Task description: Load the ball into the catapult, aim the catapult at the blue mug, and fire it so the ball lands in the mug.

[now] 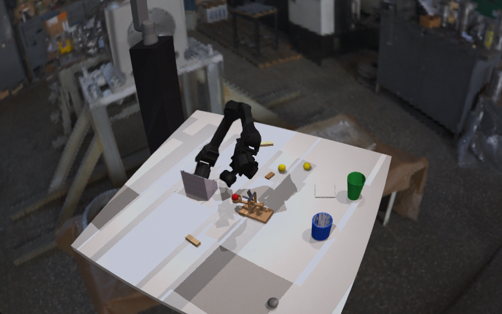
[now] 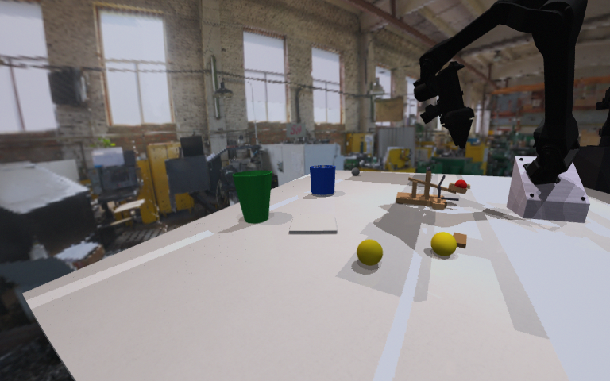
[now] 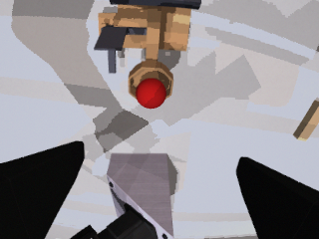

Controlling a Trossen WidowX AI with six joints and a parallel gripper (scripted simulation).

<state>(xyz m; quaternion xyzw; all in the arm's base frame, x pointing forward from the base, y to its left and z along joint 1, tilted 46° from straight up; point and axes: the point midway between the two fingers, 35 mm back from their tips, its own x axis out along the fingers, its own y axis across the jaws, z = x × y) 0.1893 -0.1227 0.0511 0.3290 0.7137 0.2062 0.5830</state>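
The red ball lies 11 cm below my gripper tip, 1 cm to the left of it and 1 cm behind it. Round my gripper tip: wooden catapult: 12 cm below, 6 cm ahead, 2 cm to the left; flat white tile: 38 cm ahead, 22 cm to the left, 17 cm below; blue mug: 41 cm ahead, 14 cm below, 7 cm to the right.
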